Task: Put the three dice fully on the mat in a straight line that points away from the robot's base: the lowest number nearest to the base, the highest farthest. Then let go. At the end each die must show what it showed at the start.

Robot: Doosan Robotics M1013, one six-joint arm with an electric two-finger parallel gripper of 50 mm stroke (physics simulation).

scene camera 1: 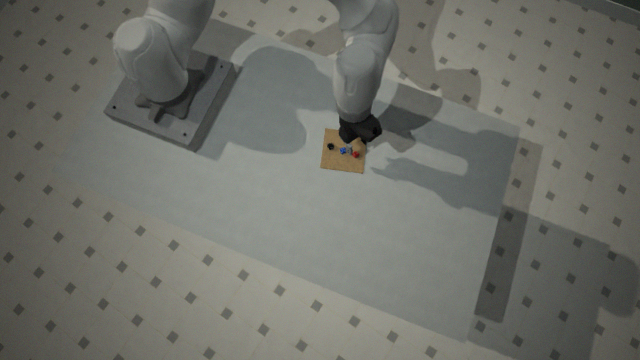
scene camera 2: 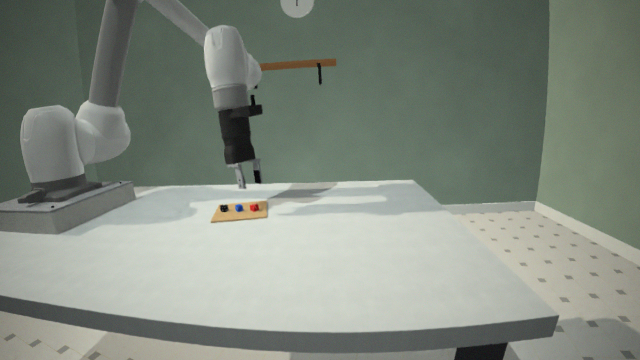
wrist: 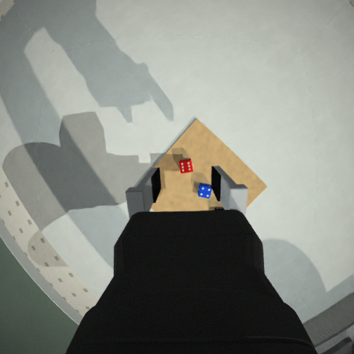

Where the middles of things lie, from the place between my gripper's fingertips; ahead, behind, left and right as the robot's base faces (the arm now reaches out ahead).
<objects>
I see the tan mat (scene camera 1: 332,159) 40 mm behind my hand, 10 mm to the left of it and 70 mm below it.
</objects>
